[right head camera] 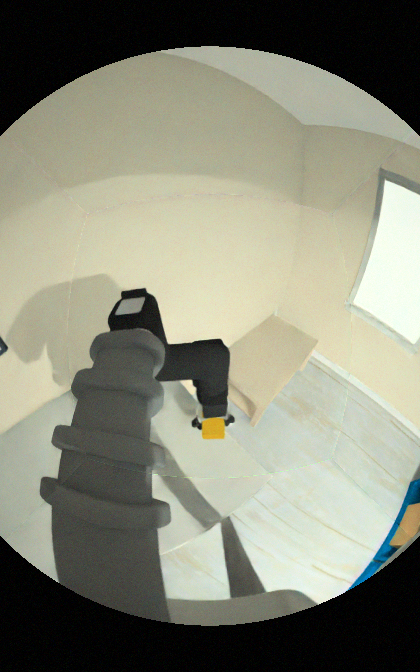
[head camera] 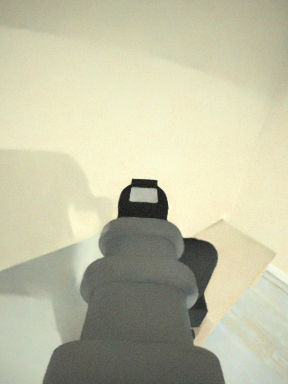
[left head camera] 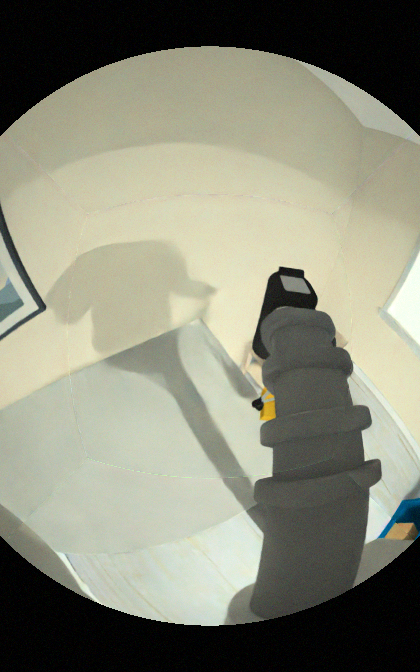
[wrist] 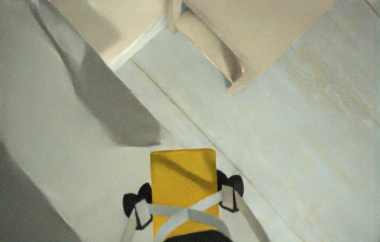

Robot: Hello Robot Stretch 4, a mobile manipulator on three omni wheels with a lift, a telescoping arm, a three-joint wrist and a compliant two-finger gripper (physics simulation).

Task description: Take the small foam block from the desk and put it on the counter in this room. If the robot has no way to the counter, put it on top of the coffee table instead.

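Observation:
The yellow foam block is between the two fingertips of my gripper, which is shut on it. The block is held upright in the wrist view, its near end behind the crossed finger straps. It appears over the right edge of a large pale grey-white top; its height above this top is hard to tell. A lower-looking light wooden table stands at the right, near the wall corner. Which of them is the counter cannot be told.
Walls stand behind the pale top and the wooden table. A window is at the right and a framed picture at the left. A blue shelf unit with brown boxes is at the lower right. My arm hides part of the pale top.

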